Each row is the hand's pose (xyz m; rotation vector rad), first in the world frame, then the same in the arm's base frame.
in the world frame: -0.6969 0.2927 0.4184 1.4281 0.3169 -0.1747
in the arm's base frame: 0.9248 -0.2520 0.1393 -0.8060 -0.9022 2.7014
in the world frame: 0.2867 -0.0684 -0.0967 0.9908 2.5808 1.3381
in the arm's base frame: -0.1927 0.0819 0.0853 -2.1068 0.0410 0.1270
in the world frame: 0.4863 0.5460 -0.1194 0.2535 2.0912 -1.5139
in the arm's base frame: -0.0708 0.3558 -0.4874 -0.0283 -0.8989 0.4707
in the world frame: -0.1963 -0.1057 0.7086 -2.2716 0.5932 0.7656
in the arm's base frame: 0.3659 -0.6739 0.0830 0.5927 2.0562 1.7848
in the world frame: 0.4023 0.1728 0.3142 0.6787 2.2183 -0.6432
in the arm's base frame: -0.0904 -0.1933 -0.3073 -0.7801 -0.8304 0.7009
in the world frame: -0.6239 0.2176 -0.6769 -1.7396 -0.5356 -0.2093
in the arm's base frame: 0.6016 0.7179 0.5461 -0.6884 2.1496 0.5965
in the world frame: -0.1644 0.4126 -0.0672 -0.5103 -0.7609 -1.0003
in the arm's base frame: 0.4296 0.2462 -0.0613 -1.3362 2.0203 -1.0155
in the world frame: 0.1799 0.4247 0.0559 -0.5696 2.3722 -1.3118
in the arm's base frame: 0.1675 0.1427 -0.2946 -0.0964 -1.0864 -0.1905
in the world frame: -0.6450 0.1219 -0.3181 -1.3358 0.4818 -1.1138
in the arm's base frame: 0.6470 0.3511 0.5046 0.8934 -2.5958 -0.1927
